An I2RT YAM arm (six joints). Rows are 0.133 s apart.
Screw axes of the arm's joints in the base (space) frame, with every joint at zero. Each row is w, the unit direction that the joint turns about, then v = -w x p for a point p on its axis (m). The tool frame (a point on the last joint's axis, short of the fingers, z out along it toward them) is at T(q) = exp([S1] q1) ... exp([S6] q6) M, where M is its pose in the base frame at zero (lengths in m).
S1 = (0, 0, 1, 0, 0, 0)
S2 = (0, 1, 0, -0.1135, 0, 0.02)
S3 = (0, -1, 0, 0.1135, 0, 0.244)
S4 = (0, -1, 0, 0.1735, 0, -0.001)
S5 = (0, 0, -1, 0, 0.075, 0)
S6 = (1, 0, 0, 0, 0.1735, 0)
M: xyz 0.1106 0 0.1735 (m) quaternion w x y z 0.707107 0 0.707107 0
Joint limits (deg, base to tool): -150..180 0..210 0..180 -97..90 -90..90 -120..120
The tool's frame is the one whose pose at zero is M.
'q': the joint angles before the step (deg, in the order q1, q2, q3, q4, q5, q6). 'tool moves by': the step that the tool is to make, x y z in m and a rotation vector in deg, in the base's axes. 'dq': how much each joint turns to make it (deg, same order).
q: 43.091 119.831 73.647 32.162 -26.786 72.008
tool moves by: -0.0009 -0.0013 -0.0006 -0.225 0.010 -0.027
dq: -0.039 -0.247 -0.444 -0.042 0.026 -0.174
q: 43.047 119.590 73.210 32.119 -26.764 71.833
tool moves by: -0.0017 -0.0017 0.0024 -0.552 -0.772 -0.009
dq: 0.007 -0.767 -0.454 -0.576 0.247 -1.004
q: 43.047 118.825 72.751 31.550 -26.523 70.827
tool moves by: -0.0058 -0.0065 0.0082 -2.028 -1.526 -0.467
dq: -0.023 -2.766 -1.458 -2.707 1.091 -2.579
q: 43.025 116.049 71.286 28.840 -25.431 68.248
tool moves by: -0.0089 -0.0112 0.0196 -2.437 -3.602 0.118
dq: -0.211 -4.936 -1.734 -4.162 0.882 -4.587
